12 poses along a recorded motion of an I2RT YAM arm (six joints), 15 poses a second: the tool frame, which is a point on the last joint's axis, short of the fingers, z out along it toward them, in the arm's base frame.
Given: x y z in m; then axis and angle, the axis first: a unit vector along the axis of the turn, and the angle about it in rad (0 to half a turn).
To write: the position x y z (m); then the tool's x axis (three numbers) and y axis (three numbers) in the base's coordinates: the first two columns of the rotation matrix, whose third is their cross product. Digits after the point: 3 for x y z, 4 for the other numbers.
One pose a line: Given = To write
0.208, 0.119, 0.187, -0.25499, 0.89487, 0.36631, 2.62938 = 0.208, 0.119, 0.187, -0.7500, -0.2476, -0.6134, -0.6066, 0.6272, 0.4886
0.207, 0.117, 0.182, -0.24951, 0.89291, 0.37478, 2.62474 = 0.207, 0.117, 0.182, -0.7530, -0.2313, -0.6160, -0.6017, 0.6210, 0.5023
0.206, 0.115, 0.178, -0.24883, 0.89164, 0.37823, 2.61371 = 0.206, 0.115, 0.178, -0.7485, -0.2230, -0.6245, -0.6041, 0.6180, 0.5032
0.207, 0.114, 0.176, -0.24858, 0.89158, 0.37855, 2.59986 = 0.207, 0.114, 0.176, -0.7421, -0.2163, -0.6344, -0.6067, 0.6192, 0.4985
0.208, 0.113, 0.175, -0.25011, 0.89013, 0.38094, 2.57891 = 0.208, 0.113, 0.175, -0.7304, -0.2077, -0.6507, -0.6142, 0.6167, 0.4925
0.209, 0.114, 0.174, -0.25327, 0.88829, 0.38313, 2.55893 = 0.209, 0.114, 0.174, -0.7173, -0.2020, -0.6668, -0.6237, 0.6129, 0.4851
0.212, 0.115, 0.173, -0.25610, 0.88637, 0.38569, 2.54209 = 0.212, 0.115, 0.173, -0.7059, -0.1968, -0.6804, -0.6320, 0.6087, 0.4796
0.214, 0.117, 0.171, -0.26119, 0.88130, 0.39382, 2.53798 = 0.214, 0.117, 0.171, -0.6989, -0.1962, -0.6878, -0.6432, 0.5928, 0.4846
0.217, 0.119, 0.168, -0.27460, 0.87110, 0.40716, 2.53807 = 0.217, 0.119, 0.168, -0.6859, -0.2051, -0.6983, -0.6672, 0.5602, 0.4908
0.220, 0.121, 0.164, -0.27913, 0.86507, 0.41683, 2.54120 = 0.220, 0.121, 0.164, -0.6829, -0.2052, -0.7011, -0.6762, 0.5407, 0.5004
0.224, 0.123, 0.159, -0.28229, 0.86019, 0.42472, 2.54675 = 0.224, 0.123, 0.159, -0.6825, -0.2059, -0.7012, -0.6819, 0.5245, 0.5097
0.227, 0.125, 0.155, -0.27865, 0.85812, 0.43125, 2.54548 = 0.227, 0.125, 0.155, -0.6856, -0.1949, -0.7014, -0.6791, 0.5182, 0.5199
